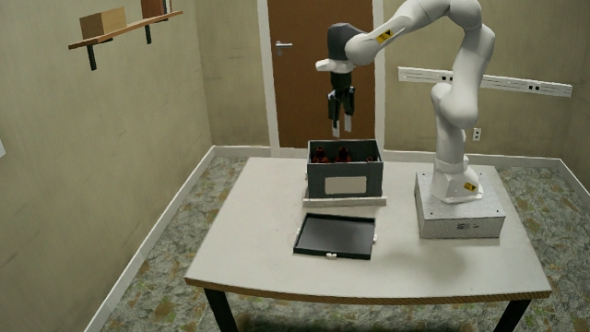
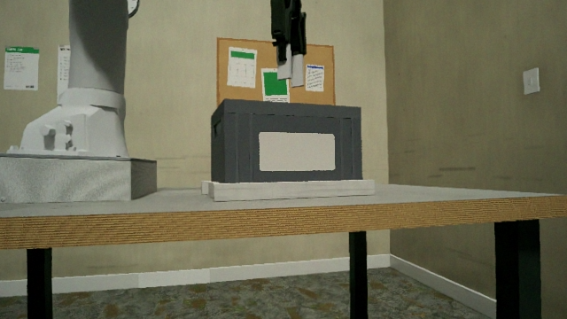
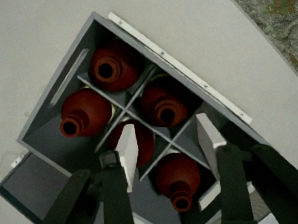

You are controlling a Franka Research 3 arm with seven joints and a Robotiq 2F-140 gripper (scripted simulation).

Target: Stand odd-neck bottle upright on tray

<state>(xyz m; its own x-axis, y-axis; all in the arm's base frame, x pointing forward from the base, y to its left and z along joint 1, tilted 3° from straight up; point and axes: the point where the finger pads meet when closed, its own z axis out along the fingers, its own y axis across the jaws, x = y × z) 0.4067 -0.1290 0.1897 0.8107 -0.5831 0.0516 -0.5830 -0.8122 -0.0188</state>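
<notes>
Now: the dark grey crate 170 mm below my hand, 40 mm to the left of it and 10 mm behind it. Round my hand: dark tray (330 mm to the left, 240 mm below, 20 mm behind).
</notes>
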